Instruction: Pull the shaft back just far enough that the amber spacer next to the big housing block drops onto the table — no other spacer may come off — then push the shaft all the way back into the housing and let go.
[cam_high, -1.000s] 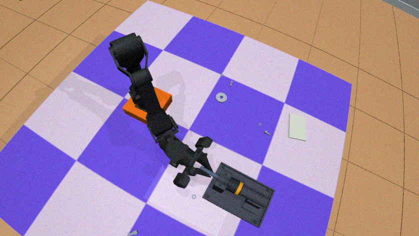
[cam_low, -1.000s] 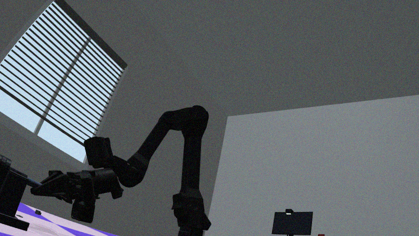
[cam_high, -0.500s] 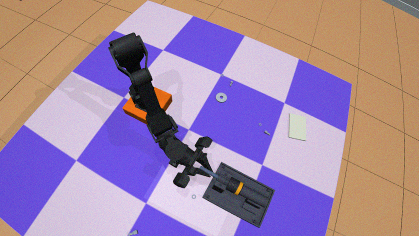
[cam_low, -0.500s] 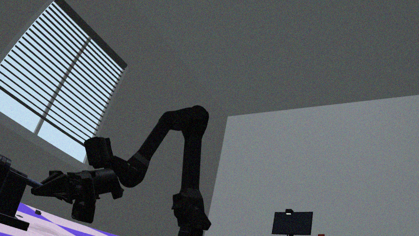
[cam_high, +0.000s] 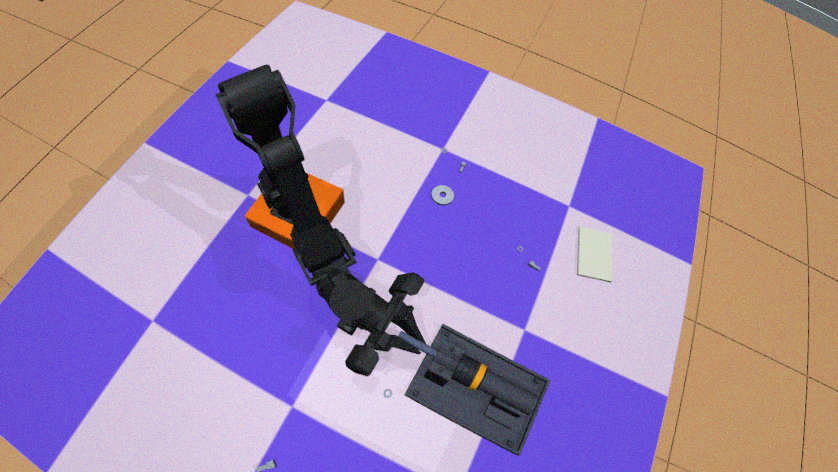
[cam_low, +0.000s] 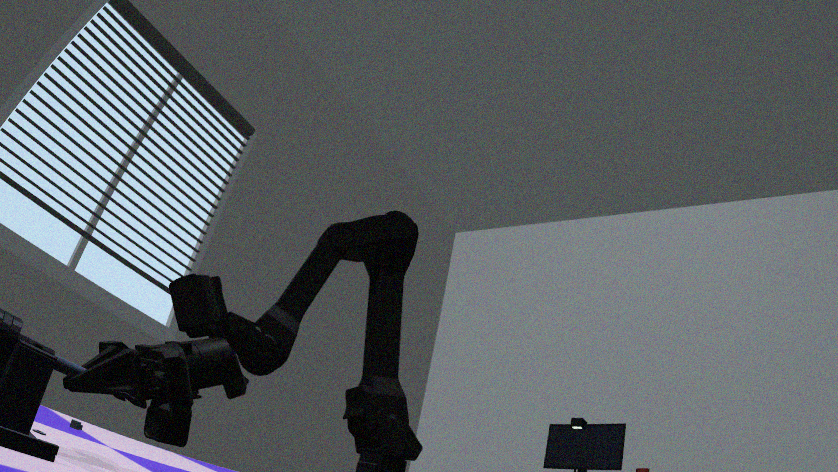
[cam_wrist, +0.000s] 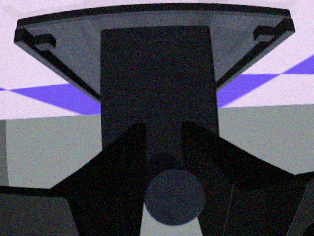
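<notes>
The shaft is 4 cm ahead of my gripper tip and 2 cm above it. Also, from my gripper tip: amber spacer 10 cm ahead, 1 cm to the right, 2 cm above; then pale card 26 cm ahead, 37 cm to the left, 6 cm below.
</notes>
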